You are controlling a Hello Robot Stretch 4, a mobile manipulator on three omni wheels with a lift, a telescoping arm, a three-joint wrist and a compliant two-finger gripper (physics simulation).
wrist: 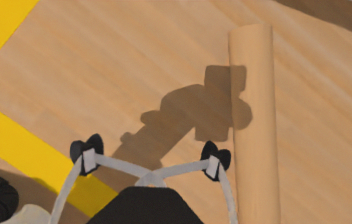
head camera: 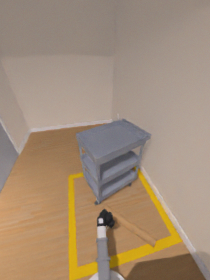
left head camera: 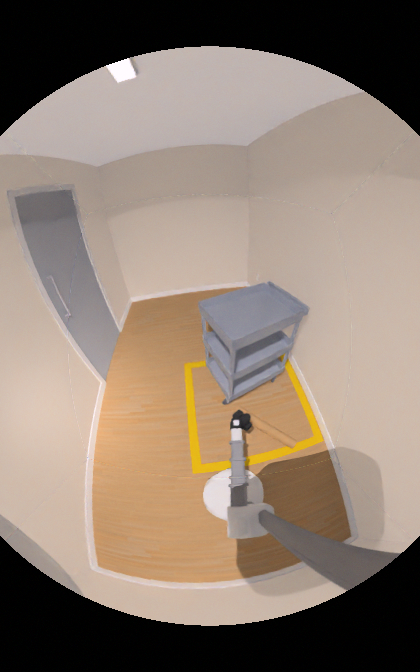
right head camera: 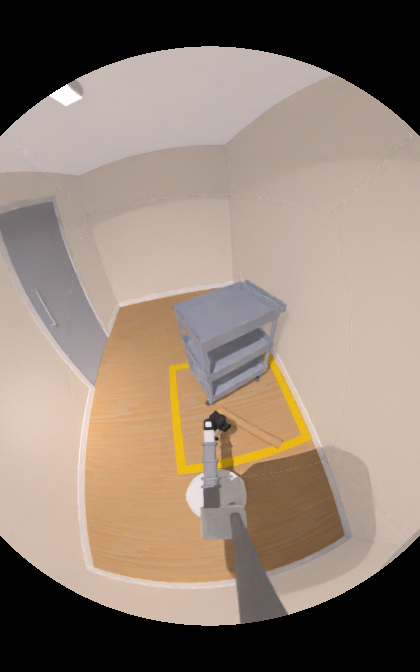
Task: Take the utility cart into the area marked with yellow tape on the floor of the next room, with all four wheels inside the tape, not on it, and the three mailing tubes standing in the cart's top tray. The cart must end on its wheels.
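Frame: origin at the robot's base, x ahead, y left, z up, level; metres.
Where they show: gripper, fingertip midpoint: (wrist: 153, 150) (head camera: 108, 229).
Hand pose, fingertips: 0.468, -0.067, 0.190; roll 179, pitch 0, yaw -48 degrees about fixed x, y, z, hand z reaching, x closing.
Note:
After its pixels a point has its place, as x, y, z.
The grey three-tier utility cart (head camera: 112, 138) @(1.145, -0.182, 0.766) (left head camera: 252, 311) (right head camera: 227, 311) stands upright at the far side of the yellow tape area (head camera: 73, 220) @(0.653, 0.321, -0.028) (left head camera: 191, 420) (right head camera: 175, 420) (wrist: 35, 159) @(0.241, 0.057, -0.027). Its two near wheels are inside the tape; its far wheels are hidden. No tubes show on its top tray. One tan mailing tube (head camera: 135, 230) @(0.468, -0.353, 0.050) (left head camera: 275, 433) (right head camera: 255, 429) (wrist: 255, 150) @(0.579, -0.225, 0.051) lies on the floor, its near end at the near tape. The other two tubes do not show. My gripper (head camera: 106, 218) (left head camera: 240, 421) (right head camera: 218, 424) (wrist: 153, 150) @(0.468, -0.067, 0.190) is open above the floor, left of the tube, holding nothing.
A beige wall (head camera: 170, 125) @(1.054, -0.752, 0.951) (left head camera: 385, 300) runs close along the right of the cart and tape. A grey door (left head camera: 60, 260) (right head camera: 37, 270) is on the left. My white round base (left head camera: 215, 495) (right head camera: 195, 495) is just before the near tape. My shadow falls to its right.

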